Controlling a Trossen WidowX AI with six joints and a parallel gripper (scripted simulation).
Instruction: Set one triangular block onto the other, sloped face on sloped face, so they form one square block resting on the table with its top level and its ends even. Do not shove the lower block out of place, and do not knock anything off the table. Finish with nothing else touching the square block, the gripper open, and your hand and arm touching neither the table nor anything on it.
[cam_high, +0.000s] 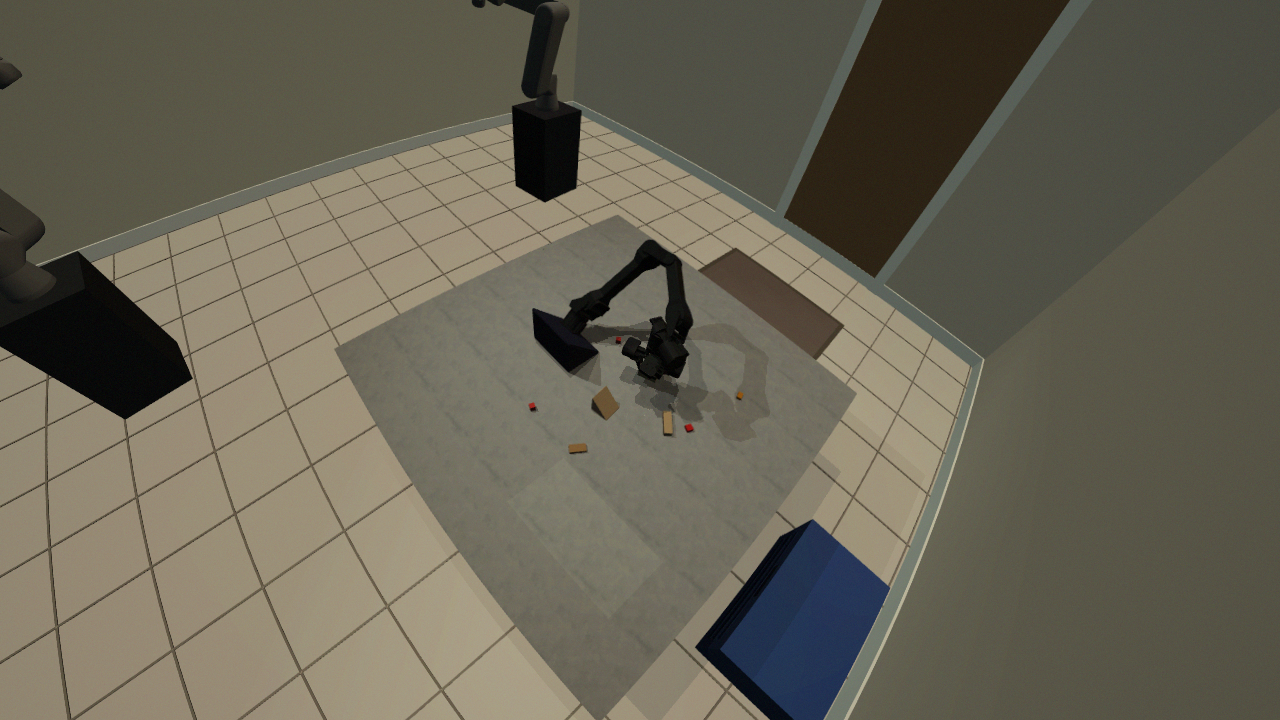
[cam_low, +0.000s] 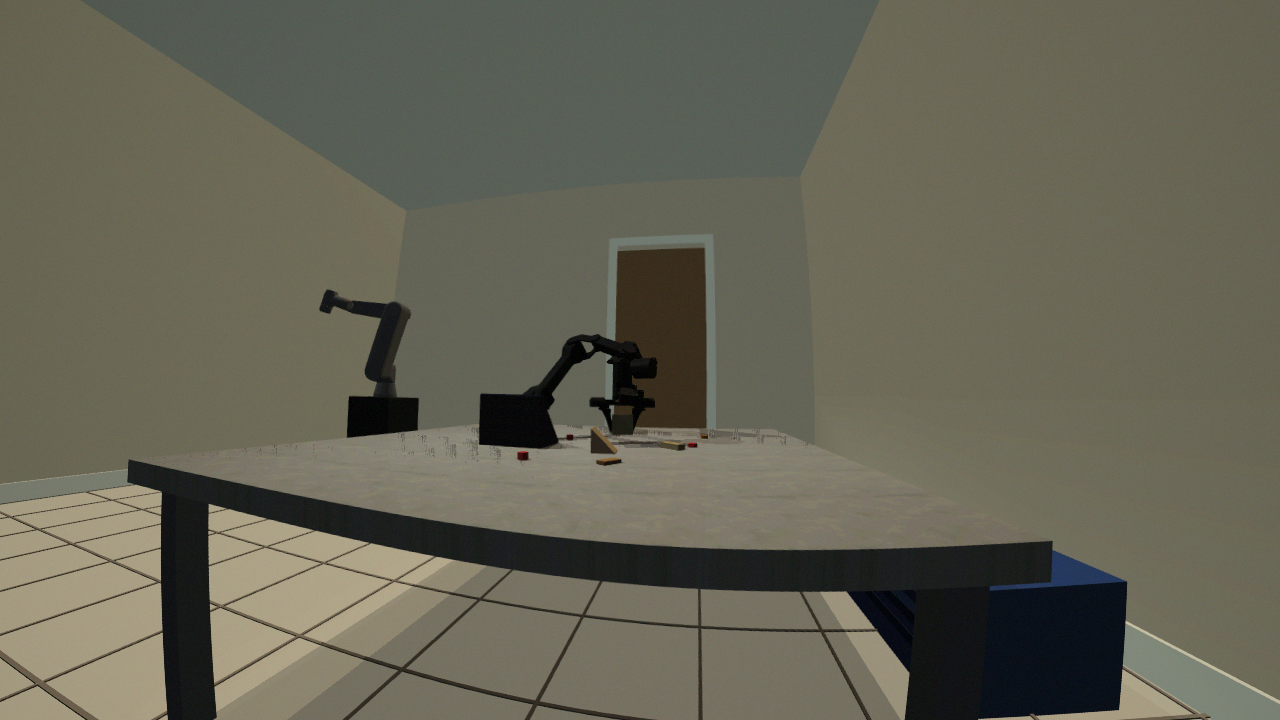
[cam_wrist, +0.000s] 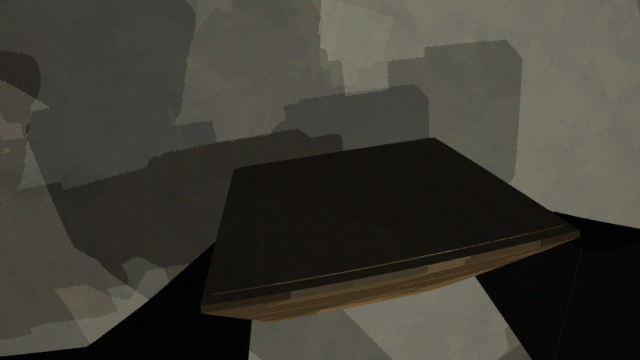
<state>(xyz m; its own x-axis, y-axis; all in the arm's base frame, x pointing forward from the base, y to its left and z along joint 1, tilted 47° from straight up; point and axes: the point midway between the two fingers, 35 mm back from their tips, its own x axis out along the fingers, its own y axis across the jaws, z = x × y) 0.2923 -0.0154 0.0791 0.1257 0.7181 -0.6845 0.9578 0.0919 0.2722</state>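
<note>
The wooden triangular block is 10 mm to the right of my gripper tip and 10 mm above it. Round my gripper tip: orange piece: 270 mm ahead, 160 mm to the left, 30 mm below.
</note>
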